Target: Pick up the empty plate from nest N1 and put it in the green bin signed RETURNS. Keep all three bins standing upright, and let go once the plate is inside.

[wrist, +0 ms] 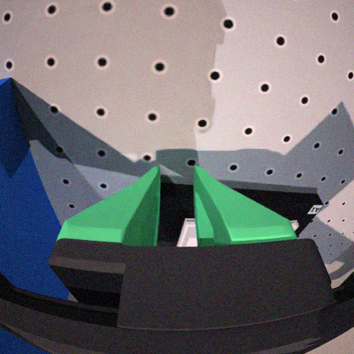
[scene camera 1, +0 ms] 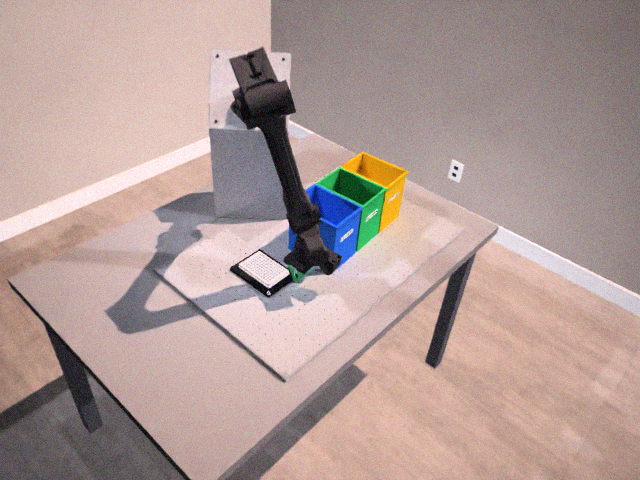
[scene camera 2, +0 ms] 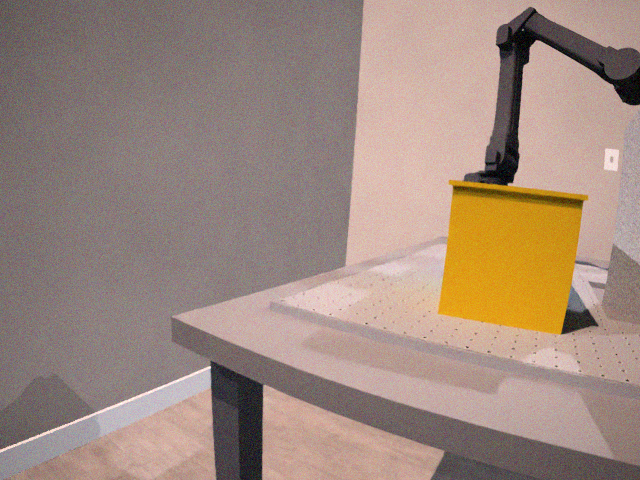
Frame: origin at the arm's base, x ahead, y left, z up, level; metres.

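Seen in the pictures: gripper, between the fingertips: point(scene camera 1: 297, 279).
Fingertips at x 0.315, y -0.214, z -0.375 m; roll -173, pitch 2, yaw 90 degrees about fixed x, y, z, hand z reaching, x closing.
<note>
A point is followed by its place in that frame.
The white, grid-topped plate point(scene camera 1: 264, 267) @(y -0.250, x 0.222, z -0.351 m) point(wrist: 186, 233) lies flat in the black nest point(scene camera 1: 249, 282) @(y -0.312, x 0.214, z -0.368 m) point(wrist: 282, 201) on the pegboard mat. My gripper point(scene camera 1: 296, 275) @(y -0.214, x 0.315, z -0.375 m) point(wrist: 176, 175) is at the nest's bin-side end. Its green fingers are close together with a narrow gap, and nothing is held between them. In the wrist view, the fingers and gripper body hide most of the plate. The green bin point(scene camera 1: 368, 232) @(y 0.053, x 0.401, z -0.331 m) stands upright between the blue bin point(scene camera 1: 345, 249) @(y -0.072, x 0.389, z -0.321 m) point(wrist: 25, 225) and the yellow bin point(scene camera 1: 391, 212) @(y 0.190, x 0.414, z -0.329 m) point(scene camera 2: 509, 258) @(y 0.254, x 0.335, z -0.287 m), both also upright. In scene camera 2, the fingers are hidden behind the yellow bin.
The blue bin is the bin nearest my gripper and stands close beside the wrist. The grey pedestal point(scene camera 1: 245, 175) @(y -0.058, x 0.005, z -0.218 m) rises behind the nest. The pegboard mat point(scene camera 1: 310, 341) @(y -0.386, x 0.472, z -0.376 m) point(scene camera 2: 392, 304) @(y 0.235, x 0.486, z -0.376 m) lies on the table point(scene camera 1: 170, 382) @(y -0.675, x 0.259, z -0.389 m) point(scene camera 2: 289, 341) @(y 0.400, x 0.565, z -0.389 m), under the bins and the nest.
</note>
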